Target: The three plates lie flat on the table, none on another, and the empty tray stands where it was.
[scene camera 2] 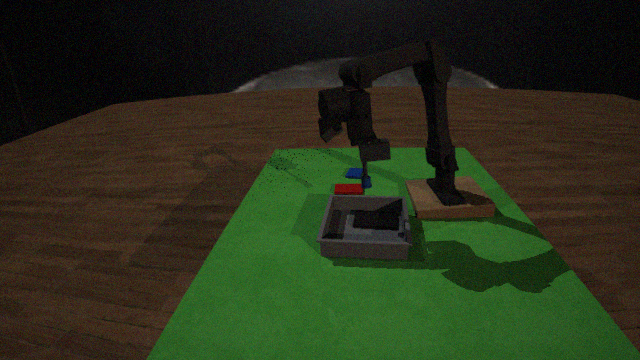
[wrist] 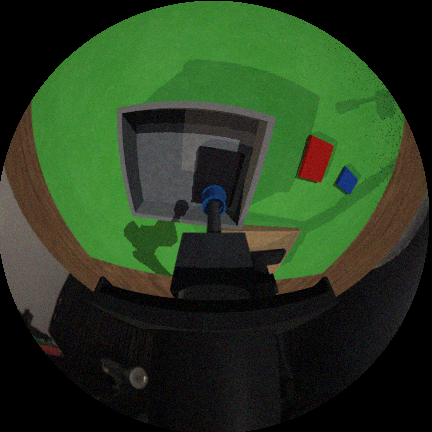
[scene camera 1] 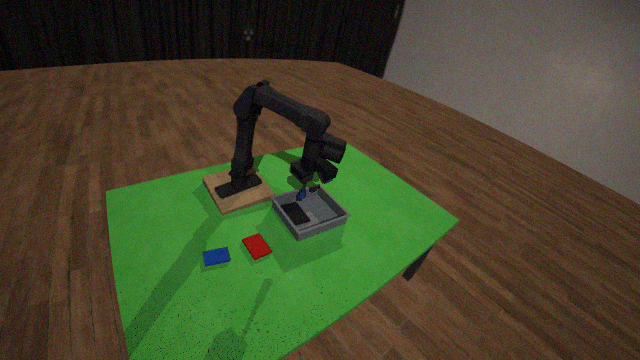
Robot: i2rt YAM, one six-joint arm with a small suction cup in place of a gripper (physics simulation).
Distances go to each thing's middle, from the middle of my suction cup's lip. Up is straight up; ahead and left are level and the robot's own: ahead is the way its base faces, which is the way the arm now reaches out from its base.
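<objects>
Position of my suction cup relative to the black plate [scene camera 2: 363, 219]: 30 mm past it and 120 mm above it. The grey tray [scene camera 2: 337, 237], measured from the suction cup, is 50 mm to the left, 10 mm ahead and 100 mm below.
</objects>
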